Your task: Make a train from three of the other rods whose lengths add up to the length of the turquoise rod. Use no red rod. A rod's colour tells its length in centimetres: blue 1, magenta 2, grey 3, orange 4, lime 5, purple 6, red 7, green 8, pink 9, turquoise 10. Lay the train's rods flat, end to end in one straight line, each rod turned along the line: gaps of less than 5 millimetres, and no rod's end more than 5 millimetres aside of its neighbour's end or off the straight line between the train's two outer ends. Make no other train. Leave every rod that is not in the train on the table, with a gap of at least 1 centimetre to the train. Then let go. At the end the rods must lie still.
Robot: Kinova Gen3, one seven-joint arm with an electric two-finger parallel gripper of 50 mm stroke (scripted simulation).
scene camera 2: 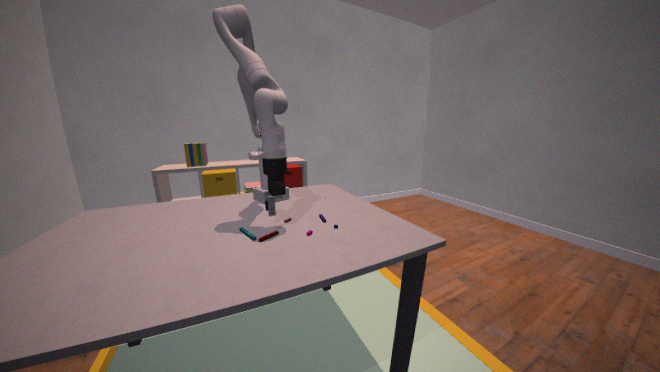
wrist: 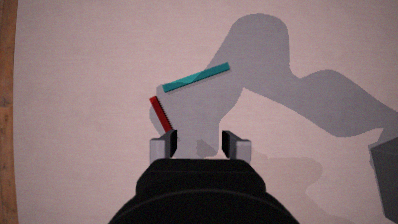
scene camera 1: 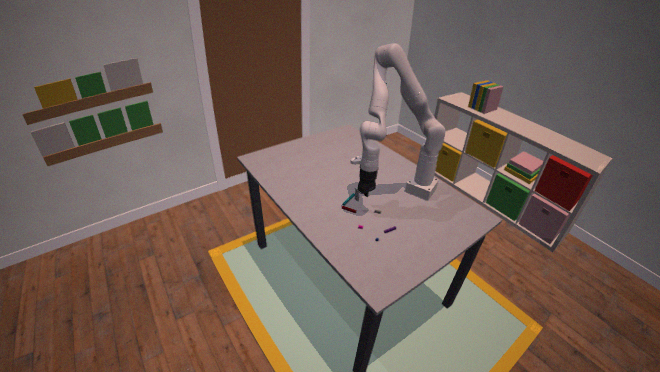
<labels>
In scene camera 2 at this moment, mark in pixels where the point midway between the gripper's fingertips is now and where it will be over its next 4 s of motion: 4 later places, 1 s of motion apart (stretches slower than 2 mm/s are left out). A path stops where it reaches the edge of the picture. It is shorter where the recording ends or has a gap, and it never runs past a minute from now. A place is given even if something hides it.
The gripper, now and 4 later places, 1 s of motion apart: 270, 212; 272, 212; 284, 212; 312, 211; 333, 209
</labels>
